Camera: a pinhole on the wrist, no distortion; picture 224 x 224 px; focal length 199.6 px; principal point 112.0 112.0 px. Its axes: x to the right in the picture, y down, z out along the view. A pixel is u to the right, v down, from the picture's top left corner.
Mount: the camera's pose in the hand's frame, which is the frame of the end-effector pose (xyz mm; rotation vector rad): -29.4 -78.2 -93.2 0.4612 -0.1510 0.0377
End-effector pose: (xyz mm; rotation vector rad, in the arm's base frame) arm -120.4 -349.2 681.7 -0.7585 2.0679 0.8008
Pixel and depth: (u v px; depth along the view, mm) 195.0 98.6 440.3
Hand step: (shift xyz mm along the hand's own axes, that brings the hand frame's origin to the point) 93.5 -300.6 311.4
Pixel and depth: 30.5 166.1 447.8
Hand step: -279.8 -169.7 328.3
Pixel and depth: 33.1 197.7 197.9
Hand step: -139.7 -90.6 107.3
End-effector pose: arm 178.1 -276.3 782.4 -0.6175 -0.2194 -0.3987
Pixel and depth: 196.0 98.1 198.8
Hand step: 27.1 -179.1 89.4
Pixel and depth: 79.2 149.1 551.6
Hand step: -201.5 -232.6 425.9
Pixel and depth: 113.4 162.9 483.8
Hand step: -100.8 -183.5 389.6
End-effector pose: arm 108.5 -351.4 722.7 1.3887 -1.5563 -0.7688
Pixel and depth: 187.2 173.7 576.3
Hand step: 93.9 -175.3 528.4
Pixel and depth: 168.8 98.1 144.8
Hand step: -7.8 -151.7 36.8
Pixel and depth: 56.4 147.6 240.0
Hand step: -131.3 -147.1 127.7
